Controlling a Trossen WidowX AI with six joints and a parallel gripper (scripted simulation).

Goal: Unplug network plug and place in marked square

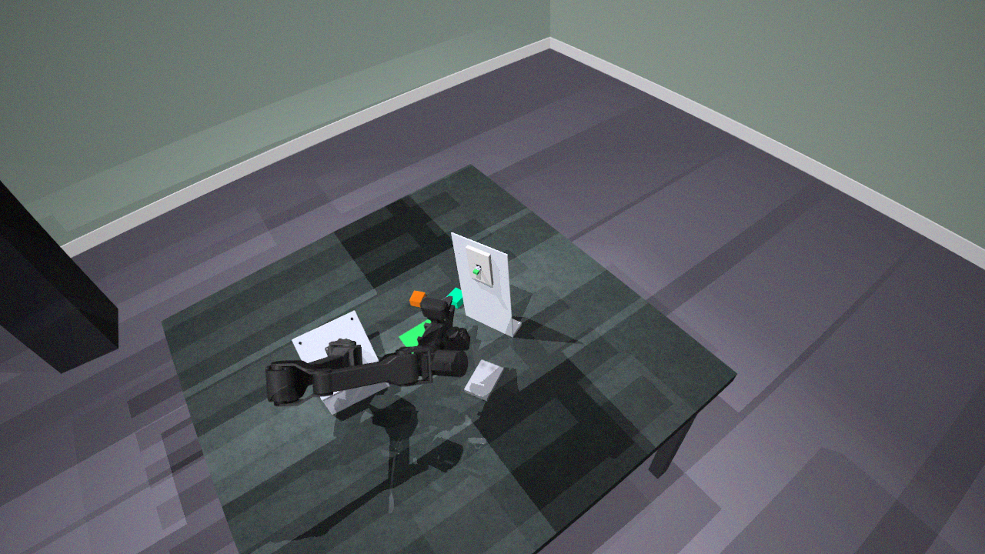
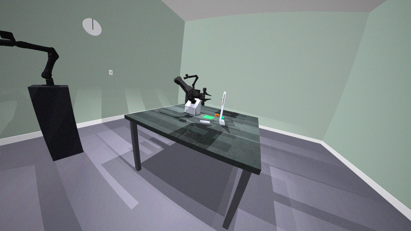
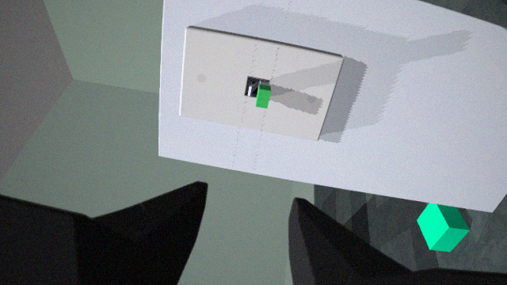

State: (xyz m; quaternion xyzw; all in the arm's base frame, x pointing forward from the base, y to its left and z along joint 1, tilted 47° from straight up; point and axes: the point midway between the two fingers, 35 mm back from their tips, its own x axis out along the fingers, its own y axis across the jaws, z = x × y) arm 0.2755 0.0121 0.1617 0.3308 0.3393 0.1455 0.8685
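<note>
Now: the network plug 110 mm ahead of my gripper tip and 60 mm to the left of it. The rest, counted from my gripper tip: flat grey plate 260 mm below, 90 mm to the right, 20 mm ahead; then upright socket panel 130 mm ahead, 110 mm below, 70 mm to the left; then green marked square 270 mm below, 120 mm to the left, 70 mm behind.
</note>
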